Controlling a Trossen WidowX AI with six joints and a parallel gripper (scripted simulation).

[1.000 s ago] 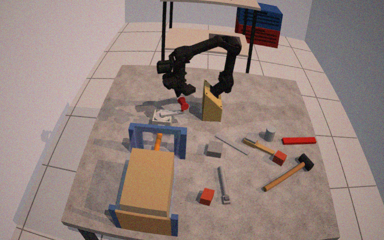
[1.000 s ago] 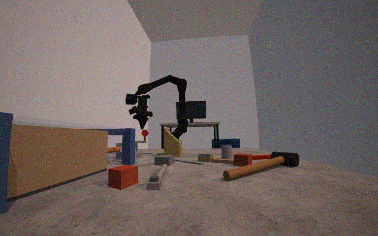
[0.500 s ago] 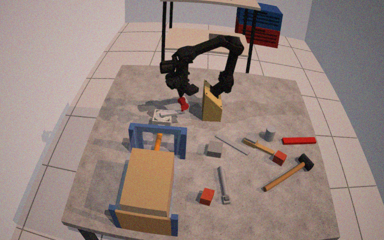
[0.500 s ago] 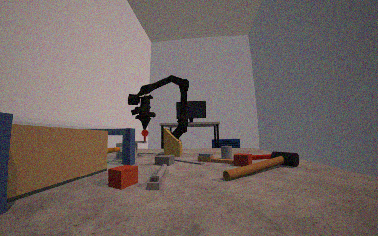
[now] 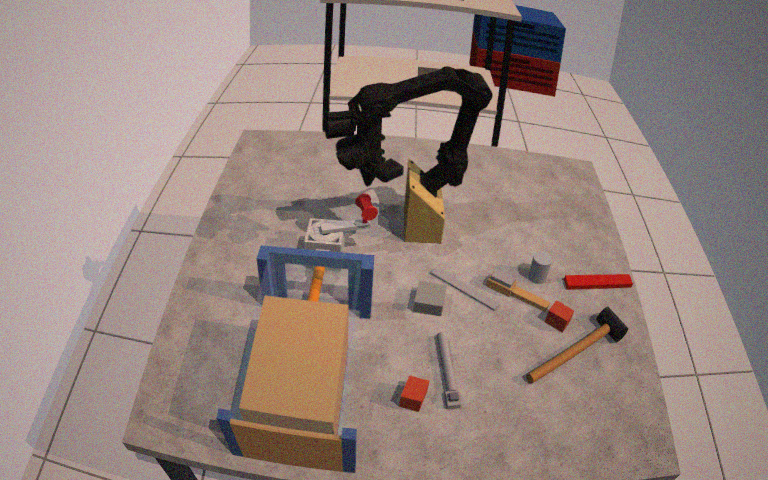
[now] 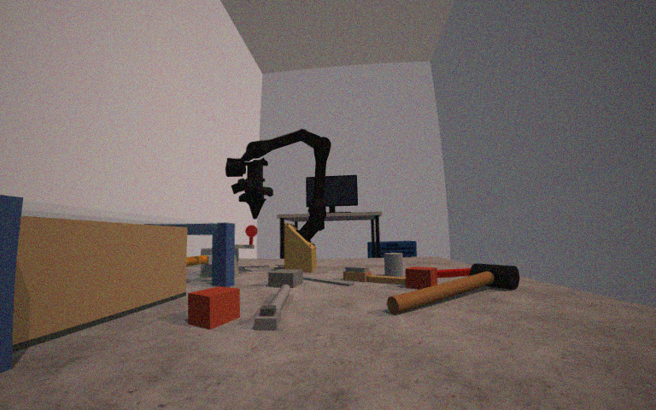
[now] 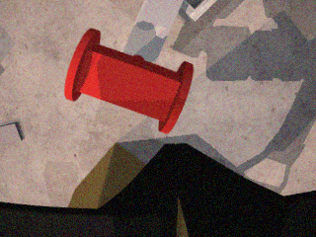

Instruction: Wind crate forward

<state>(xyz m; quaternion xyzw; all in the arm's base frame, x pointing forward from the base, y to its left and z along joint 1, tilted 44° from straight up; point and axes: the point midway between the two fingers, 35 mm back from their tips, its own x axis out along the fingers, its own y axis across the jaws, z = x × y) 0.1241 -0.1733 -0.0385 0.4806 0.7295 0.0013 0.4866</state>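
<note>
Now: gripper tip 60 mm above the red knob and 30 mm short of it. The rest, counted from my gripper tip: grey winch (160 mm below, 100 mm to the right, 50 mm ahead); grey crank arm (90 mm below, 40 mm to the right, 40 mm ahead); blue frame (230 mm ahead, 90 mm to the right, 80 mm below).
</note>
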